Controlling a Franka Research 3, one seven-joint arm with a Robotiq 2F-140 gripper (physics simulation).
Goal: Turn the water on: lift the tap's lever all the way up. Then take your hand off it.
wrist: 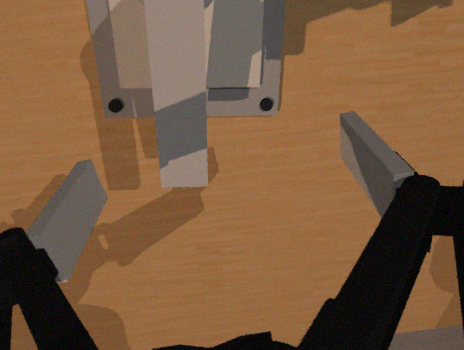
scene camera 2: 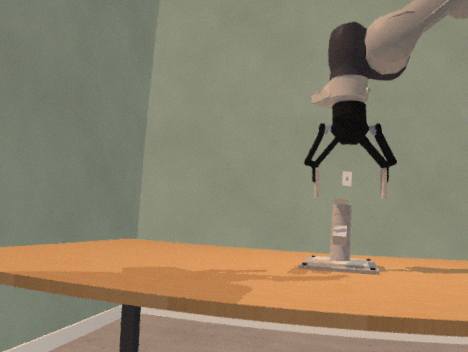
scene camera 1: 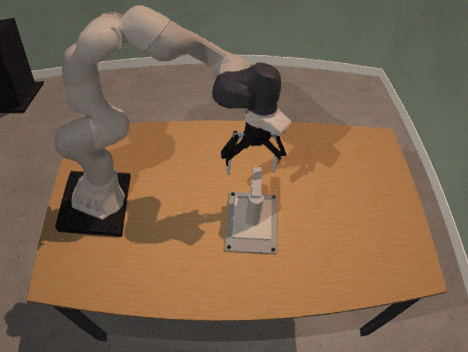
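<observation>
The tap is a pale column [scene camera 1: 254, 215] [scene camera 2: 341, 217] on a grey base plate [scene camera 1: 250, 246] [wrist: 230, 109]. Its flat lever [scene camera 1: 256, 176] [wrist: 183, 172] juts out from the top toward the back of the table and looks about level; scene camera 2 shows the lever [scene camera 2: 341, 201] nearly end-on. Below it the spout [scene camera 2: 340, 232] points the same way. My gripper [scene camera 1: 251, 171] [scene camera 2: 350, 196] [wrist: 217, 158] is wide open and empty, pointing down, with its fingertips a little above the lever's height near its free end. In the wrist view, the lever's end shows between the fingers, nearer the left one.
The wooden table [scene camera 1: 350, 225] [scene camera 2: 175, 270] carries the tap near its middle and the arm's black base [scene camera 1: 92, 227] at the left. A dark block [scene camera 1: 12, 65] stands on the floor at the far left. Arm shadows fall over the table and partly over the tap.
</observation>
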